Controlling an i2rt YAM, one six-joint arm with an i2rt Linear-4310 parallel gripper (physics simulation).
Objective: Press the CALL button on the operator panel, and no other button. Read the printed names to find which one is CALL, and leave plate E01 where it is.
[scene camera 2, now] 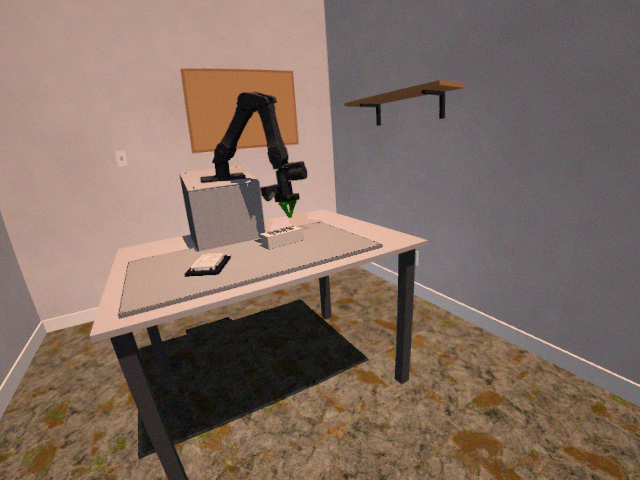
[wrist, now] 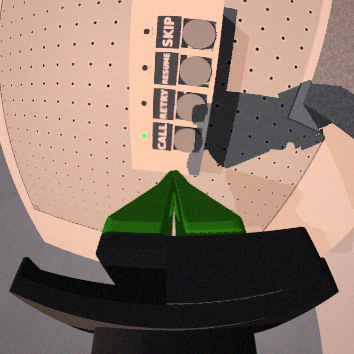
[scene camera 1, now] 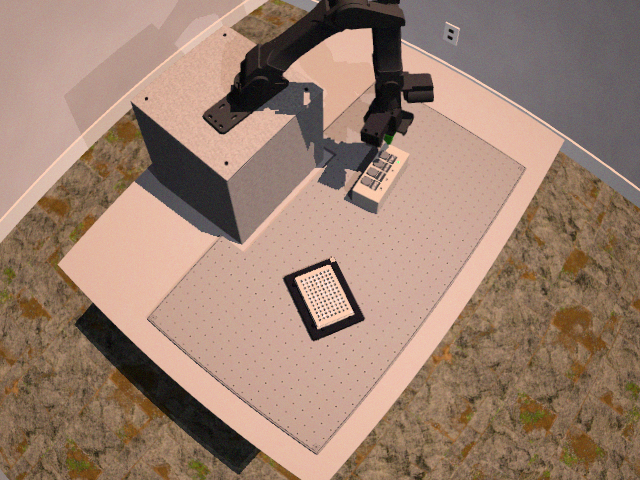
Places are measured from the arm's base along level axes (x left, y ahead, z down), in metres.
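Where they show: gripper, fingertip midpoint: (scene camera 2: 290,217) (wrist: 173,177) (scene camera 1: 389,142); arm's base, link origin: (scene camera 2: 223,178) (scene camera 1: 246,99).
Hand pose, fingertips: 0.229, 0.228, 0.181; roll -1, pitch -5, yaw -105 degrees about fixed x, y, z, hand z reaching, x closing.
Each offset is from my fingertips to the top centre of the thing, as dx, dy, dz. "spot": to the spot under its first point. Level surfaces: height alone.
The white operator panel {-0.051, +0.021, +0.043} (scene camera 1: 368,198) (scene camera 2: 281,238) (wrist: 145,158) stands on the pegboard mat. In the wrist view it has round grey buttons in a row, printed SKIP, RESUME, RETRY and CALL. The CALL button {-0.010, -0.005, +0.043} (wrist: 187,139) is at the row's end nearest the gripper, and the small lamp {-0.003, +0.033, +0.045} (wrist: 144,135) beside its name glows green; the other three lamps are dark. My gripper (scene camera 2: 290,215) (wrist: 173,177) is shut, its green fingertips together and empty. It hangs above the panel's CALL end, apart from the button. A white plate with many wells {-0.369, +0.124, +0.072} (scene camera 1: 324,295) (scene camera 2: 209,261) sits on a black holder; no E01 print is readable.
The black holder {spot: -0.445, +0.166, +0.087} (scene camera 1: 314,333) (scene camera 2: 193,273) lies on the perforated mat {dz +0.098} (scene camera 1: 248,320) (scene camera 2: 155,281), well away from the panel. A large grey block (scene camera 1: 273,201) (scene camera 2: 224,219) carries the arm's base beside the mat. A wall shelf (scene camera 2: 403,95) is at the right.
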